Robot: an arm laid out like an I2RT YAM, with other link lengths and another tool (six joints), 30 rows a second.
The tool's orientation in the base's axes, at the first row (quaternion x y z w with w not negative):
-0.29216, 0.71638, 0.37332, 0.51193
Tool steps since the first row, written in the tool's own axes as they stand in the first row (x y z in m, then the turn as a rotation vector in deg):
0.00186, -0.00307, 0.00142, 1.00, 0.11, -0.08
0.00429, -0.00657, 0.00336, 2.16, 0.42, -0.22
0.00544, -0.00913, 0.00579, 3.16, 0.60, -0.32
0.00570, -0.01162, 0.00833, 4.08, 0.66, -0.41
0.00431, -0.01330, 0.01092, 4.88, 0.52, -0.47
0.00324, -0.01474, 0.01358, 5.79, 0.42, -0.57
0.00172, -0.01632, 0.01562, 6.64, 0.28, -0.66
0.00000, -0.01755, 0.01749, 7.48, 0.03, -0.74
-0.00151, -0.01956, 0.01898, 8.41, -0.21, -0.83
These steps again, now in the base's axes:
0.00262, -0.00057, -0.00277, -0.43, -0.04, -0.91
0.00568, -0.00097, -0.00629, -1.11, -0.03, -1.91
0.00864, -0.00040, -0.00847, -1.61, -0.05, -2.80
0.01186, 0.00034, -0.00981, -1.98, -0.13, -3.65
0.01496, 0.00163, -0.00939, -2.15, -0.28, -4.43
0.01781, 0.00309, -0.00924, -2.40, -0.45, -5.30
0.02059, 0.00398, -0.00856, -2.59, -0.64, -6.12
0.02307, 0.00492, -0.00758, -2.69, -0.87, -6.97
0.02591, 0.00512, -0.00692, -2.83, -1.11, -7.89

